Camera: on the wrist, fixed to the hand. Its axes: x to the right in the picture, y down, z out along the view.
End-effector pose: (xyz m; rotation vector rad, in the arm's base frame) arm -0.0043 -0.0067 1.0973 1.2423 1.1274 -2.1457
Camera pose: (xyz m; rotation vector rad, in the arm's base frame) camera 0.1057 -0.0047 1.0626 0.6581 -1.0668 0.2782
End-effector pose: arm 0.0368 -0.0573 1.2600 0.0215 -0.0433 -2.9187
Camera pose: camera 0.0840 -0.1400 1.1948 -0.2872 -0.1186 0.2171
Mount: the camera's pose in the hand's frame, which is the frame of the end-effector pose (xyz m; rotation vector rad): -0.0270 0.0890 -0.0683 0.1166 -0.4177 3.1082
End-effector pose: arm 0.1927 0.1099 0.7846 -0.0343 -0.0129 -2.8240
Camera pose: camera 0.2446 0.0329 0.7161 -0.2620 -0.0924 0.3156
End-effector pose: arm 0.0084 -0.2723 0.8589 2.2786 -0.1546 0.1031
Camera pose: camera -0.0329 -0.2762 0.9666 0.1153 2.8443 -0.8738
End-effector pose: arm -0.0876 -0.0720 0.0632 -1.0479 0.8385 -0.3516
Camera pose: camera -0.1674 -0.0546 -0.0183 1.0694 1.0189 2.2304
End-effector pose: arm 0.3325 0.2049 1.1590 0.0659 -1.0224 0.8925
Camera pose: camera 0.3156 0.2767 1.0703 0.9412 0.2918 -1.9216
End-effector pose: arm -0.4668 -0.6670 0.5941 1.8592 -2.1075 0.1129
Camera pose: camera -0.5382 -0.6097 0.6644 2.0543 1.9051 -0.2937
